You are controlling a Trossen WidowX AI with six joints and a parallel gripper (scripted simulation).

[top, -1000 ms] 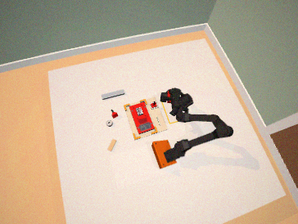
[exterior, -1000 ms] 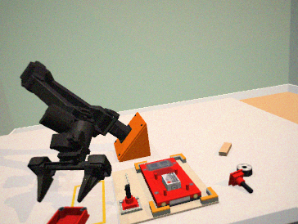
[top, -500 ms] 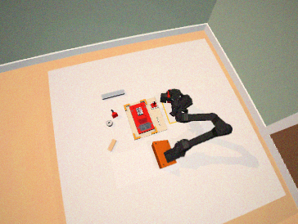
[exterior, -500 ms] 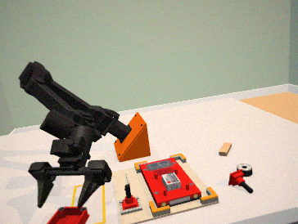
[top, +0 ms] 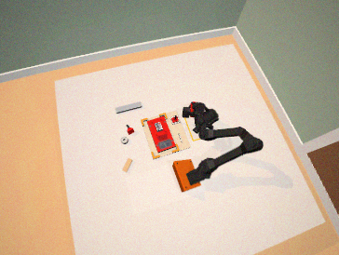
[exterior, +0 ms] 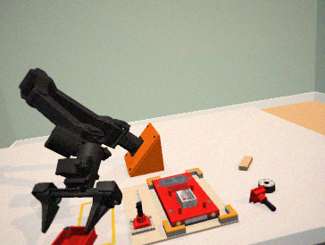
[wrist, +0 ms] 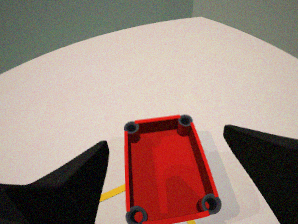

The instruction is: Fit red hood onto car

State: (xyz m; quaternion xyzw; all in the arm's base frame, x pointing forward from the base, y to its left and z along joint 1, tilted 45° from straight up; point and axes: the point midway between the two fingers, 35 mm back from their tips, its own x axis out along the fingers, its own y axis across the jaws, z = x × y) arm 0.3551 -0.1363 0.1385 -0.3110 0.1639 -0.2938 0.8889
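Right now the red hood is 40 mm below my gripper tip and 10 mm behind it. Round my gripper tip: grey bar: 390 mm to the left, 150 mm ahead, 40 mm below; wooden block: 500 mm to the left, 190 mm behind, 40 mm below; grey engine block: 270 mm to the left, 40 mm behind, 30 mm below.
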